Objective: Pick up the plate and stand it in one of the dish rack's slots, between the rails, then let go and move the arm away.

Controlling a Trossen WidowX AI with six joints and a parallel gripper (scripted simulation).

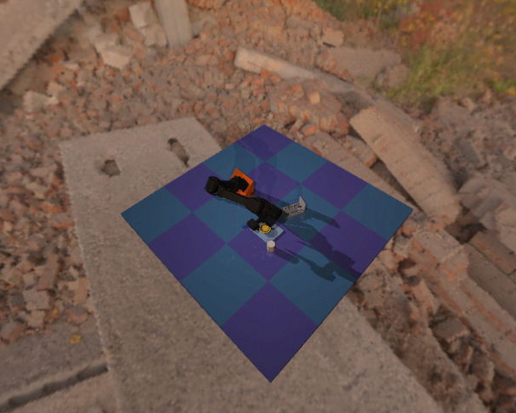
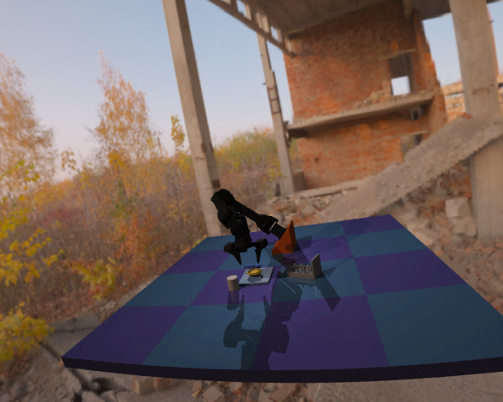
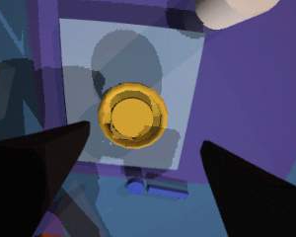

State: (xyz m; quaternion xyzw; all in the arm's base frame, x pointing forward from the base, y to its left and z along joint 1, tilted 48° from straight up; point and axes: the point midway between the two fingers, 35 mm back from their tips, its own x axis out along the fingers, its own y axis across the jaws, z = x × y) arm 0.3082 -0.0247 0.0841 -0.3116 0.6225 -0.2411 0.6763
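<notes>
Now: the yellow plate 10 mm behind my gripper tip, 10 mm to the left of it and 40 mm below it. The rest, counted from my gripper tip: white cylinder 110 mm ahead, 40 mm to the right, 40 mm below; grey dish rack 10 mm behind, 230 mm to the left, 40 mm below; pale blue mat 20 mm to the left, 60 mm below.
</notes>
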